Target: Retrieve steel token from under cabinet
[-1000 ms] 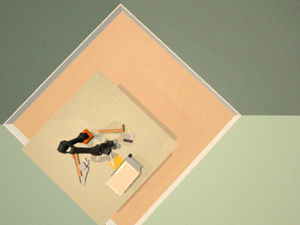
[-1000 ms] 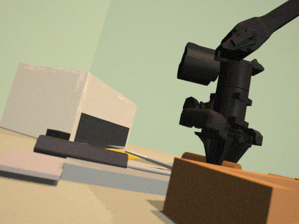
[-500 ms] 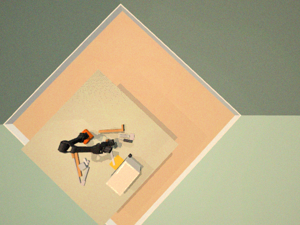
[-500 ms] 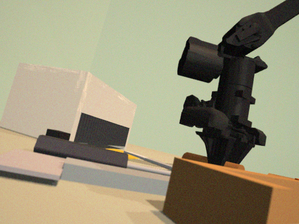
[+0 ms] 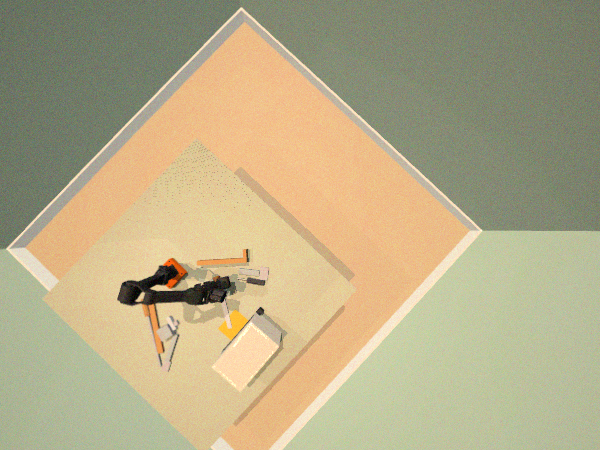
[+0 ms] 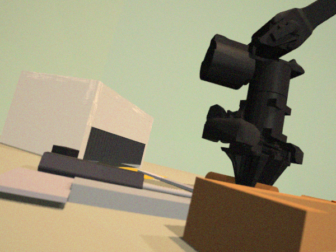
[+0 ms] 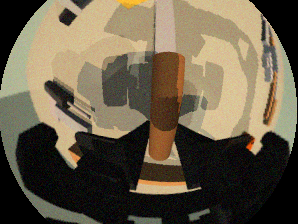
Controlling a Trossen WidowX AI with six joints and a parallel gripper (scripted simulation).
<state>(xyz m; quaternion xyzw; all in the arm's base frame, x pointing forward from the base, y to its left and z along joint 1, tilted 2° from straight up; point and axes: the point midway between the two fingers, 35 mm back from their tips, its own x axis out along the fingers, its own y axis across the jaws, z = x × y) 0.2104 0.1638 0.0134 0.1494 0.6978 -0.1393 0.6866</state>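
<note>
My gripper tip is now 15 cm to the right of the dark screwdriver and 10 cm short of it. The rest, counted from my gripper tip: token: 36 cm ahead, 5 cm to the right, 1 cm below; orange stick: 44 cm to the right, 2 cm behind.
</note>
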